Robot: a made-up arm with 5 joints.
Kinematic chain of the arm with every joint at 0, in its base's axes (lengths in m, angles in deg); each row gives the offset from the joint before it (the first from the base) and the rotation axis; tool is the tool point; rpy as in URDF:
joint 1: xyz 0.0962 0 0.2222 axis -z
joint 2: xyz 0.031 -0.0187 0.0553 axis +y
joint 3: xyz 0.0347 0 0.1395 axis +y
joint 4: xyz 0.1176 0 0.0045 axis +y
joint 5: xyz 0.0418 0.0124 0 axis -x
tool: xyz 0 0 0 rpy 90 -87.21 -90
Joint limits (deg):
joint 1: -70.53..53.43
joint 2: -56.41..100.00
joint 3: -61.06..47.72
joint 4: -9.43..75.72
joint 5: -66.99..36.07
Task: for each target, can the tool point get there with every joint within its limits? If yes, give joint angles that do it. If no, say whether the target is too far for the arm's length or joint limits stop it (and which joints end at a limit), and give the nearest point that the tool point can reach.
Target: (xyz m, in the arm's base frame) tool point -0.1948 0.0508 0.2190
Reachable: no: joint limits stop it (at a limit: joint 1, joint 2, joint 3) | nearest point 0.1119 0.0254 0.1735 | short by 0.311 m
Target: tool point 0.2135 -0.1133 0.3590
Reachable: yes | joints 41.81 -10.88 23.40 65.84 -25.37
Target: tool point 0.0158 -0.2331 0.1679
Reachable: no: joint limits stop it (at a limit: joint 1) | nearest point 0.1741 -0.1156 0.1679 | short by 0.197 m
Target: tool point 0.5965 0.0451 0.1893
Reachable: no: too far | nearest point 0.4224 0.0294 0.2220 | short by 0.178 m
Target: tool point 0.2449 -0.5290 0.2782
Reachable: no: too far | nearest point 0.2893 -0.2709 0.2779 | short by 0.262 m
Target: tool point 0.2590 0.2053 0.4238
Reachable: yes | joints -52.97 16.57 -22.46 -2.24 -10.18
